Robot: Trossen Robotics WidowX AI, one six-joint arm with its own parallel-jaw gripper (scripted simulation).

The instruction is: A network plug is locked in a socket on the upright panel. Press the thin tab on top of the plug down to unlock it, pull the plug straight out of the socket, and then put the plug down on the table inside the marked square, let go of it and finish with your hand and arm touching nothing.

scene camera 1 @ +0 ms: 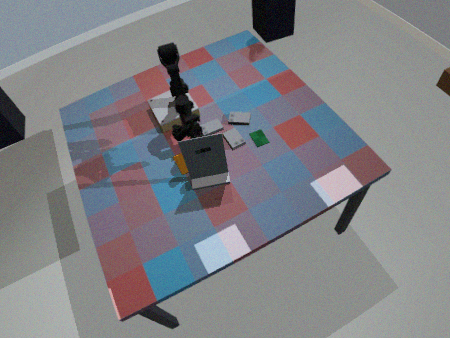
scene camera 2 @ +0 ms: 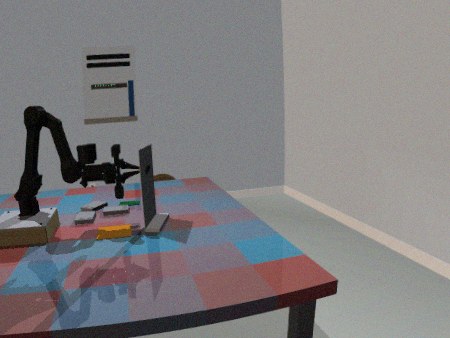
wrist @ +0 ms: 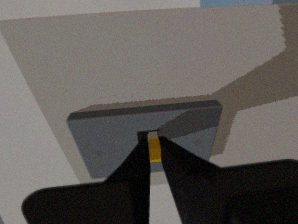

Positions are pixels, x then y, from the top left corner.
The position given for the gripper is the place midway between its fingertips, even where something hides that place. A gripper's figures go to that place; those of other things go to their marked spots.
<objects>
The gripper [scene camera 2: 141,169]: 1.18 m from the lens. An upright panel [scene camera 2: 153,222]: 1.20 m from the lens.
</objects>
